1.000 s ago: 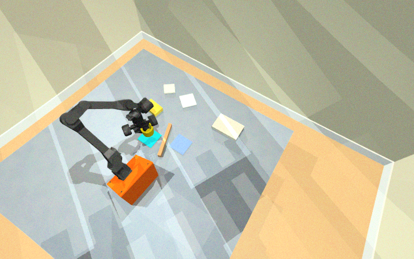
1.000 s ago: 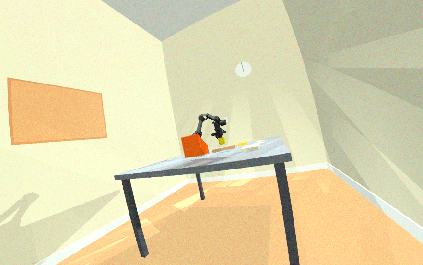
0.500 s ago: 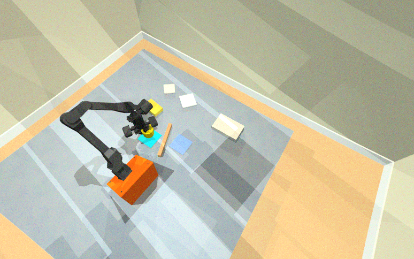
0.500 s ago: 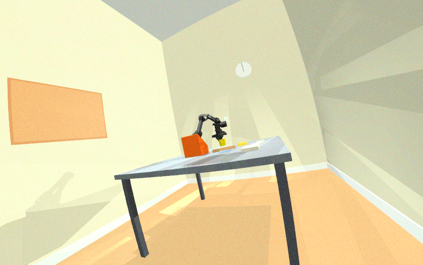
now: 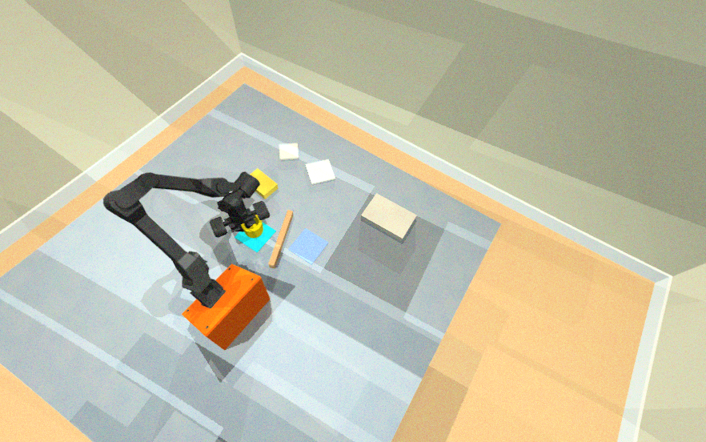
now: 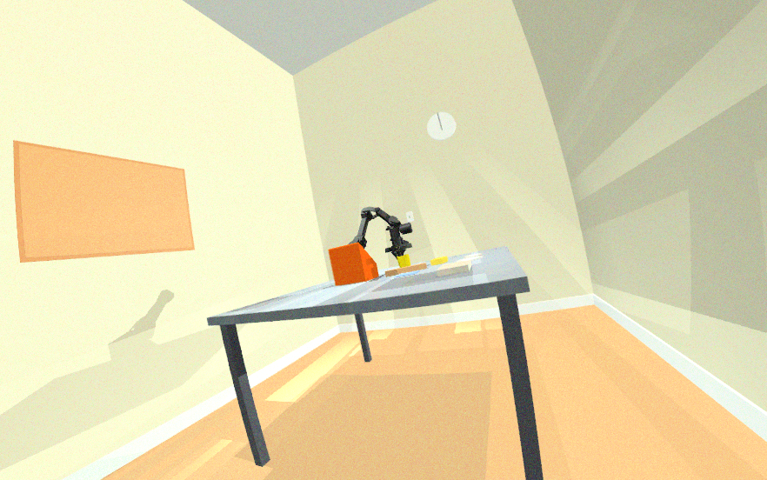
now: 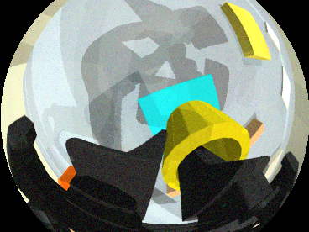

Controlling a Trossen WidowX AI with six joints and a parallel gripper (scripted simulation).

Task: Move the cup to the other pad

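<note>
Right now my gripper tip is 20 mm short of the cyan pad, 20 mm to the left of it and 60 mm above it. From my gripper tip the other things lie so: wooden stick 60 mm ahead, 110 mm to the right, 50 mm below; then yellow block 200 mm ahead, 100 mm to the left, 40 mm below; then yellow cup 20 mm ahead, 20 mm to the right.
</note>
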